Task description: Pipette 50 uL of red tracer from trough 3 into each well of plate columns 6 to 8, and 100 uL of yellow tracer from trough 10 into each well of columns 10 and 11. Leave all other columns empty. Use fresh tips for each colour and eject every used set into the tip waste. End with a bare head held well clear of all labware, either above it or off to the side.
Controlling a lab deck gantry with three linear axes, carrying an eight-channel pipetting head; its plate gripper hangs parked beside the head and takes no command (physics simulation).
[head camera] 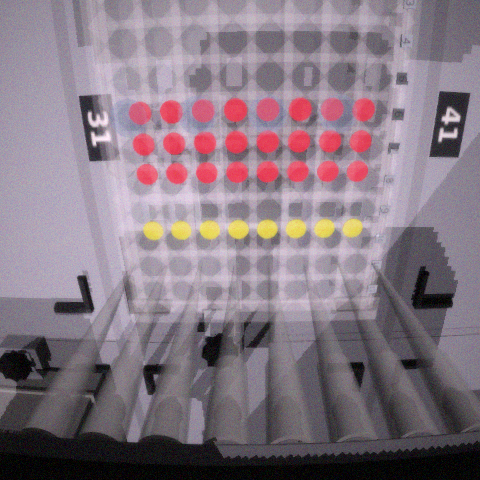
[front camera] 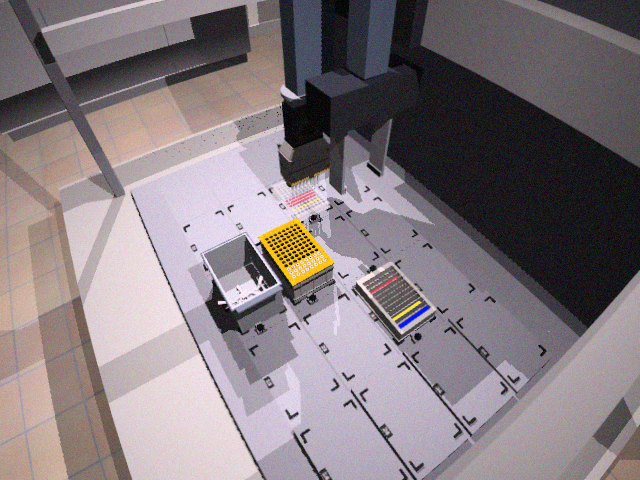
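Note:
The pipetting head [front camera: 305, 161] is over the far end of the clear plate [front camera: 325, 207] [head camera: 367, 313]. Its eight tips [head camera: 286, 390] are mounted and look pale, with no colour visible in them. Their lower ends appear above the plate near columns 11 and 12; exact height is unclear. Red liquid [head camera: 236, 142] fills columns 6, 7 and 8, and yellow liquid [head camera: 238, 229] fills column 10. No colour shows in column 11. The trough block [front camera: 395, 299] has red, yellow and blue strips. The parked plate gripper [front camera: 357, 180] hangs open and empty beside the head.
The yellow tip rack [front camera: 330, 262] holds white tips at its near end; its other holes are dark. The grey waste bin [front camera: 255, 304] left of it contains loose white tips, with one at its near left rim. Slot labels 31 [head camera: 97, 128] and 41 [head camera: 449, 124] flank the plate.

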